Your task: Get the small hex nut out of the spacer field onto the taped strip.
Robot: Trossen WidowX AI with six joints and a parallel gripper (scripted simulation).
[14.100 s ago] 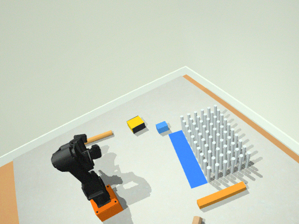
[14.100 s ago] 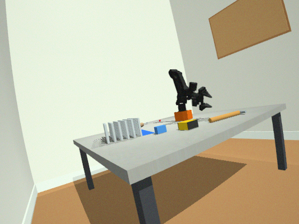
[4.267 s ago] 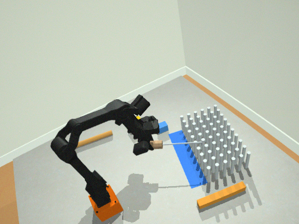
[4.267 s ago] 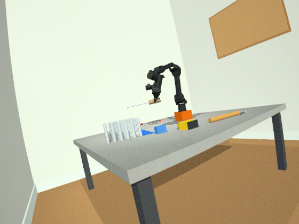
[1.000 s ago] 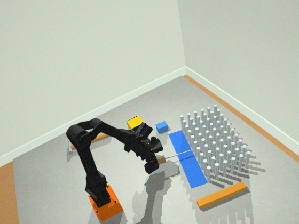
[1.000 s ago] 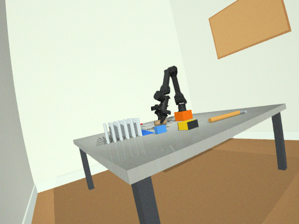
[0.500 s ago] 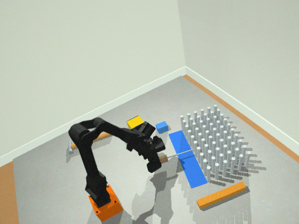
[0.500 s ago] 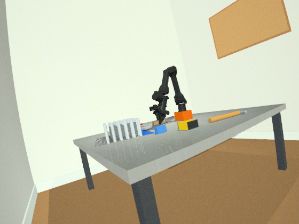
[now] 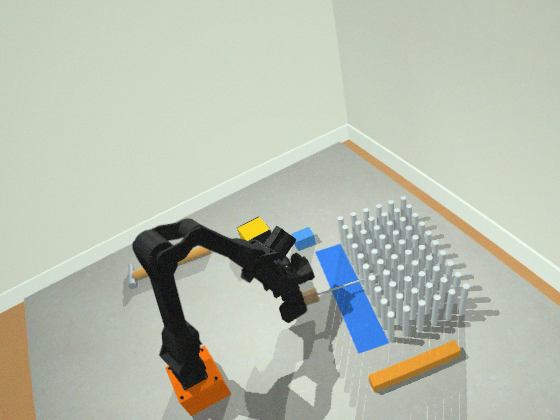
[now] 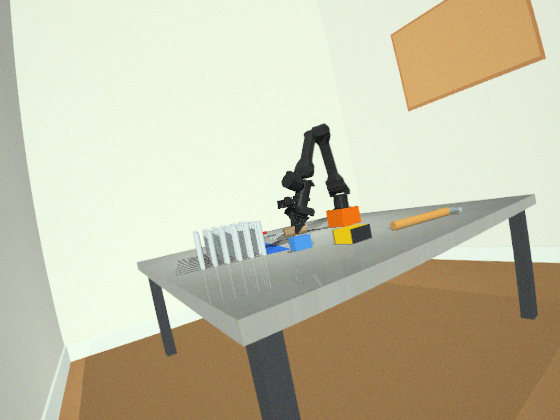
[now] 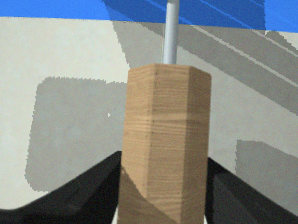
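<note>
The blue taped strip is 12 cm ahead of my gripper tip, 3 cm to the right of it and 3 cm below it. Round my gripper tip: blue block 12 cm ahead, 21 cm to the left, 1 cm below; then wire hook tool 10 cm ahead, 2 cm to the right; then hex nut 29 cm ahead, 7 cm to the right, 3 cm below.
</note>
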